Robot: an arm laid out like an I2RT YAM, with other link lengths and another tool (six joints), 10 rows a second.
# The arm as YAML. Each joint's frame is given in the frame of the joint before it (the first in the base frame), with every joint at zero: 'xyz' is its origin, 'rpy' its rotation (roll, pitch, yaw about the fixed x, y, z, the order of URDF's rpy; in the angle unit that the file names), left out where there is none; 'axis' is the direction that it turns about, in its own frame. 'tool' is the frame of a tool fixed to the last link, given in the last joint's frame.
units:
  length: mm
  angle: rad
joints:
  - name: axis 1
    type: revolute
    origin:
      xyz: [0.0, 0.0, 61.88]
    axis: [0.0, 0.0, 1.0]
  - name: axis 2
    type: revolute
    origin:
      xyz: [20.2, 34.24, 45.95]
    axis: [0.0, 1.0, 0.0]
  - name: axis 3
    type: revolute
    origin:
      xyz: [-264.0, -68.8, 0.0]
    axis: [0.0, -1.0, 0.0]
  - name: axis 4
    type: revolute
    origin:
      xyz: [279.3, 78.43, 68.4]
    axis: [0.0, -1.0, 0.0]
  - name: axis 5
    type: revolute
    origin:
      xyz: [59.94, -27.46, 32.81]
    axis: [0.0, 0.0, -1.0]
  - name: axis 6
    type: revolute
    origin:
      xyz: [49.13, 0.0, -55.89]
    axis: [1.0, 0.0, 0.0]
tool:
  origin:
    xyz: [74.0, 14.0, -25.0]
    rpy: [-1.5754, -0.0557, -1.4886]
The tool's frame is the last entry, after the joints.
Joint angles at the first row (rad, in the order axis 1, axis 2, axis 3, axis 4, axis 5, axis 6):
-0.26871 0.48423 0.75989 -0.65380 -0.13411 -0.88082
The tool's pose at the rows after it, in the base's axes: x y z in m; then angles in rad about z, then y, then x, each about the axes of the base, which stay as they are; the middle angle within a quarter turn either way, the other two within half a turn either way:
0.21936, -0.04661, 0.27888, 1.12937, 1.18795, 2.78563
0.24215, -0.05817, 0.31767, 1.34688, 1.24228, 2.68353
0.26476, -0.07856, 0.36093, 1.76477, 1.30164, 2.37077
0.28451, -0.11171, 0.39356, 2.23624, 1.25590, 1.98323
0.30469, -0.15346, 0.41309, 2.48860, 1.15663, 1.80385
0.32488, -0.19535, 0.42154, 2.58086, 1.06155, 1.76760
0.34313, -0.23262, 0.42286, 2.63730, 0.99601, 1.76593
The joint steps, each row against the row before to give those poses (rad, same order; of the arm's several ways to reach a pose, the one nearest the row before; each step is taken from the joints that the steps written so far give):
-0.02744 0.12084 0.04689 0.15372 0.04005 0.06642
-0.04610 0.12907 0.14266 0.04298 -0.03053 0.11854
-0.06482 0.11802 0.14017 0.07255 -0.02237 0.12334
-0.07108 0.12453 0.13121 0.05583 0.03104 0.10001
-0.07235 0.13963 0.12484 0.04127 0.04409 0.07959
-0.05677 0.14637 0.12688 0.01344 0.04170 0.05243
-0.04592 0.13287 0.11417 0.00491 0.02064 0.04862

